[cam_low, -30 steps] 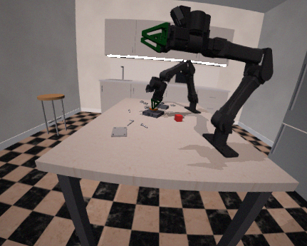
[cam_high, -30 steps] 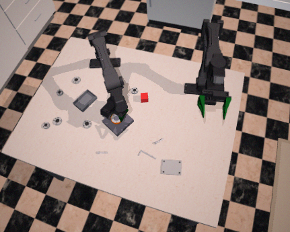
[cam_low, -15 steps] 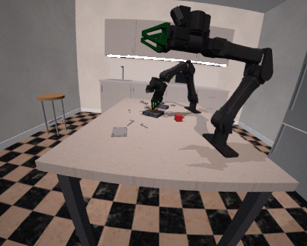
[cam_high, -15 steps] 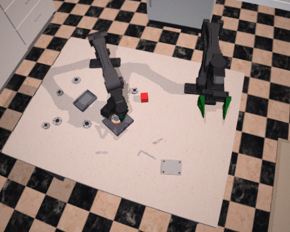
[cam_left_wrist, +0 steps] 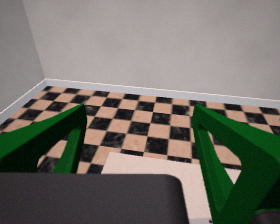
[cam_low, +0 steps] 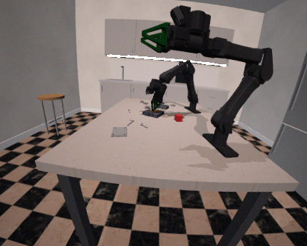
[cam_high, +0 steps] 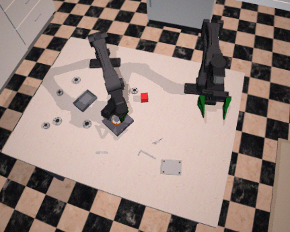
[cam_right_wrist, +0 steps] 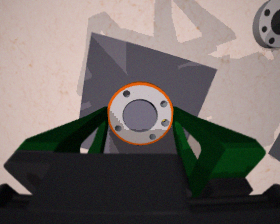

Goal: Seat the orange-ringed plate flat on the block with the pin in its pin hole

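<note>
Now: right hand 3 cm to the left of the dark grey block, 2 cm above it and 1 cm past it. The rest, counted from my right hand: grey tray (24 cm to the right, 6 cm behind, 3 cm below); light grey plate (36 cm to the left, 14 cm ahead, 4 cm below); red cube (18 cm behind, 9 cm to the left, 2 cm below).
</note>
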